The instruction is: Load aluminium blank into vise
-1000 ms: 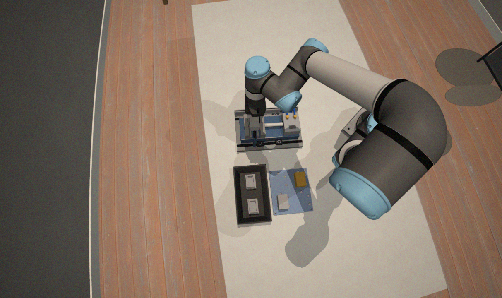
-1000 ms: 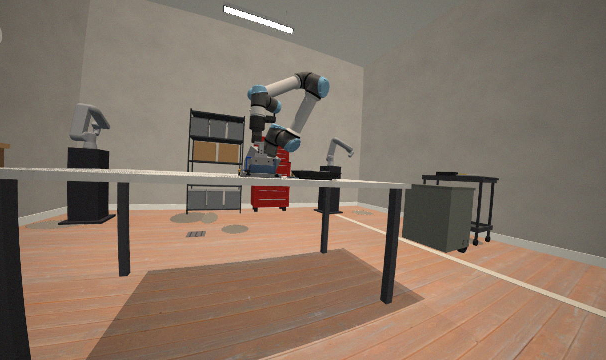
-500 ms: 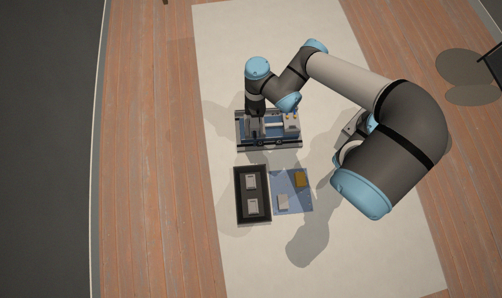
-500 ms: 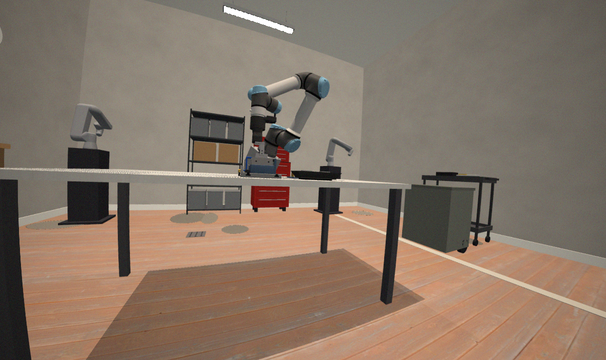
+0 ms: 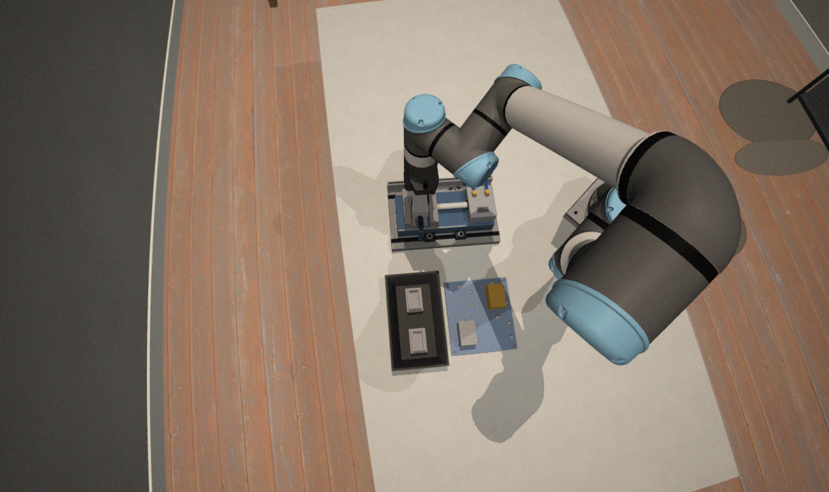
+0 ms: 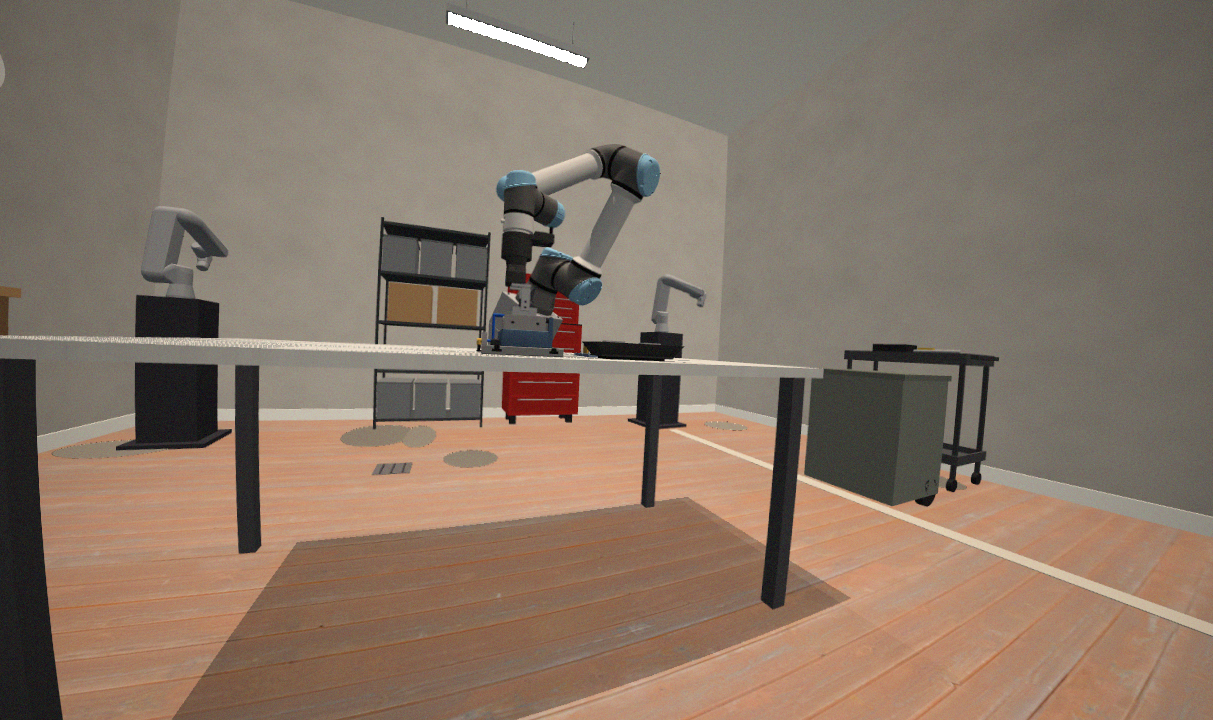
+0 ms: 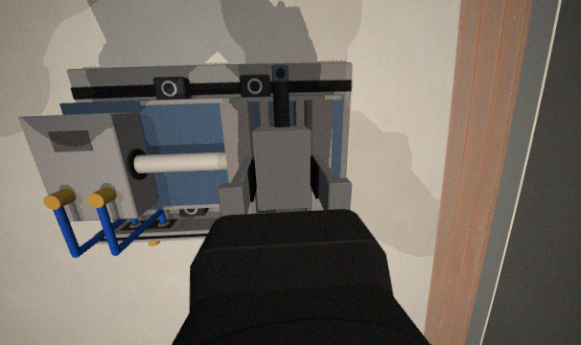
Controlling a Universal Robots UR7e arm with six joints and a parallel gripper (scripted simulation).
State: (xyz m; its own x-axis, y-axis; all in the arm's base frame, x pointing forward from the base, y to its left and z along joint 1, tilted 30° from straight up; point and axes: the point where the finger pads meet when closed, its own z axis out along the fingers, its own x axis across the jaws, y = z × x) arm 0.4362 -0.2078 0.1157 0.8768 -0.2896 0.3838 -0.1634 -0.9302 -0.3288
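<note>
Now: hand 3 cm short of the fixed jaw and 5 cm above it. Also, from my hand: black work stop rod: 1 cm ahead, 5 cm to the left, 4 cm below; then brass blank: 13 cm behind, 27 cm to the left, 10 cm below; then moving jaw: 4 cm behind, 1 cm to the left, 5 cm below.
</note>
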